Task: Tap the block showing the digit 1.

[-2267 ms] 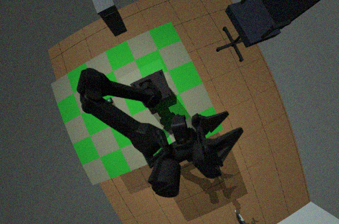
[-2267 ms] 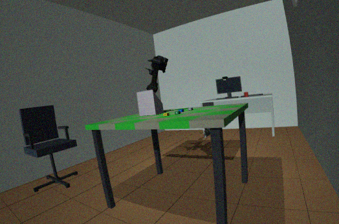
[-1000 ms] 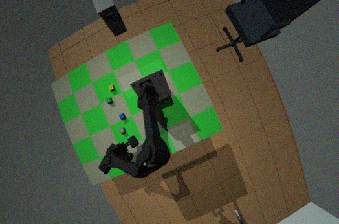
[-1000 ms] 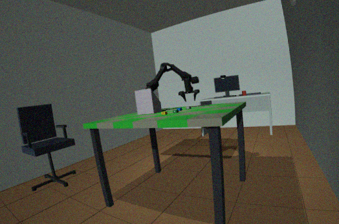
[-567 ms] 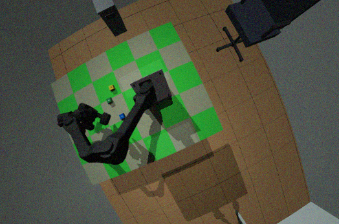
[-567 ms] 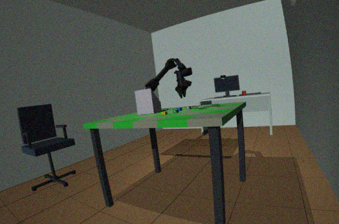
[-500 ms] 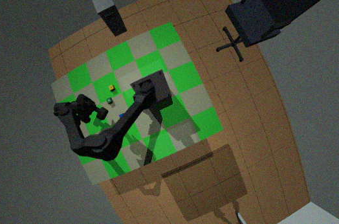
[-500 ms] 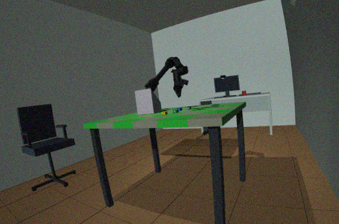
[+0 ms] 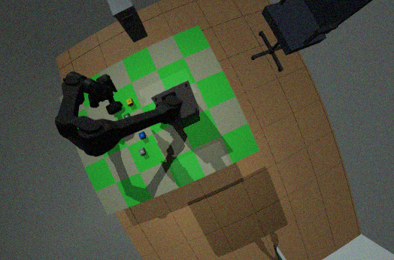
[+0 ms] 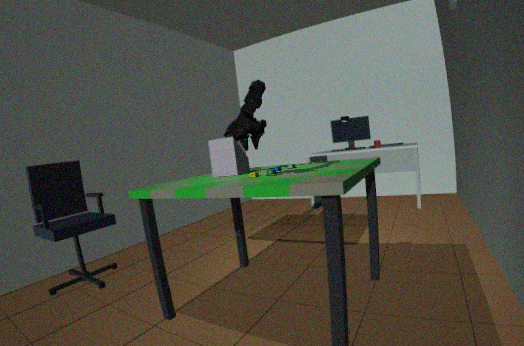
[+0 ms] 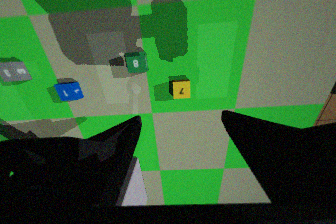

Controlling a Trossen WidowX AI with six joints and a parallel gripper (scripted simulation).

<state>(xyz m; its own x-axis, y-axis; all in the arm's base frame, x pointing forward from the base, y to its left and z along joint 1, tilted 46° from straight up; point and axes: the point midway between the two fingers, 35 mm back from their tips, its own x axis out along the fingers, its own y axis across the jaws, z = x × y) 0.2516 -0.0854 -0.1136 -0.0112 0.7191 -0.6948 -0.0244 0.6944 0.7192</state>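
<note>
The blue block is 10 mm ahead of my gripper tip, 210 mm to the left of it and 120 mm below it. The rest, counted from my gripper tip: grey block (50 mm ahead, 300 mm to the left, 120 mm below); then green block (50 mm ahead, 70 mm to the left, 120 mm below); then yellow block (10 mm to the right, 120 mm below).
</note>
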